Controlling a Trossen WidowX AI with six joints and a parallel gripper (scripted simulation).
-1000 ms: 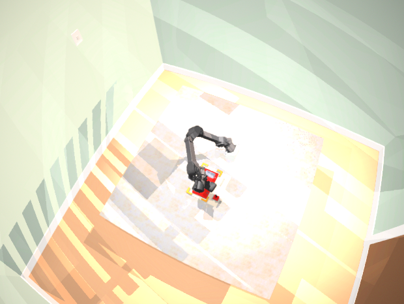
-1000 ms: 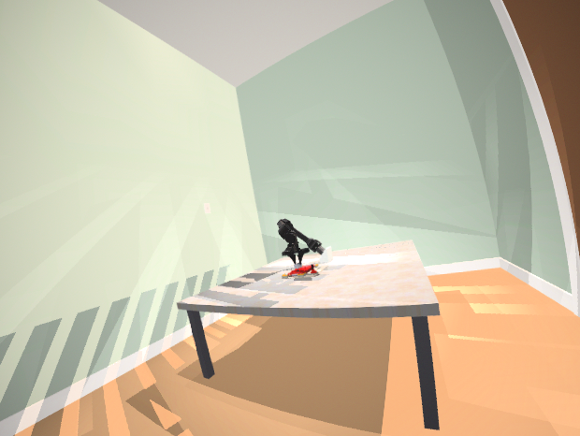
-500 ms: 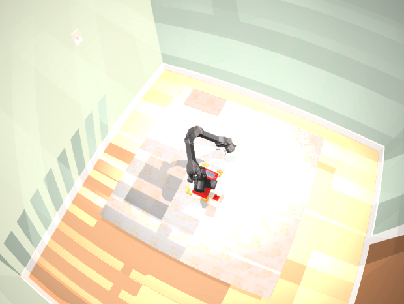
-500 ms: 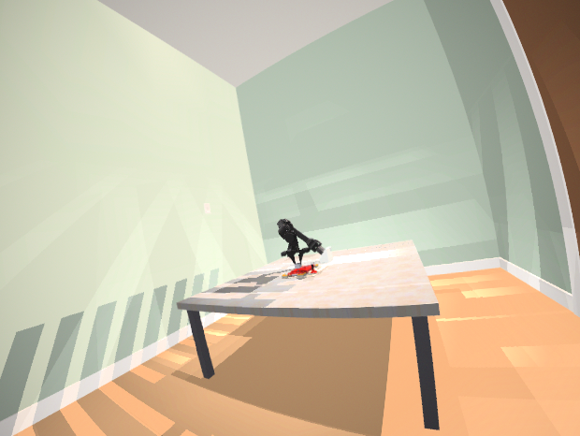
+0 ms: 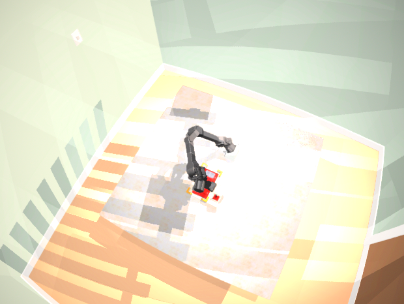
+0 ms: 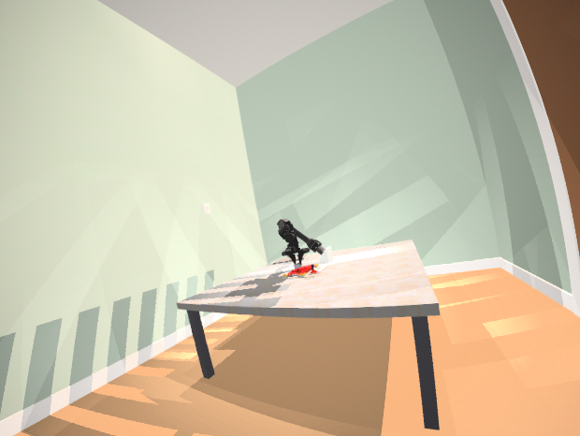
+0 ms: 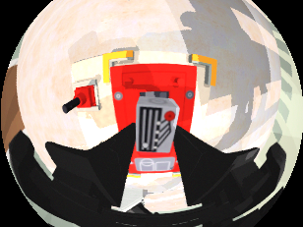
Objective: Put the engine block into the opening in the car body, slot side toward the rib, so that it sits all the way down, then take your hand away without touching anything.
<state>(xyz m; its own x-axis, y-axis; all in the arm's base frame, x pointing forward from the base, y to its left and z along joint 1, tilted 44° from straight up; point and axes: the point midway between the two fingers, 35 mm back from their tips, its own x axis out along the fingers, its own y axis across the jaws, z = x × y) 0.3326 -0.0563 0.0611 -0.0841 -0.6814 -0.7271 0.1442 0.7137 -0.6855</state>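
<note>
Now: the engine block 10 mm below my gripper tip.
</note>
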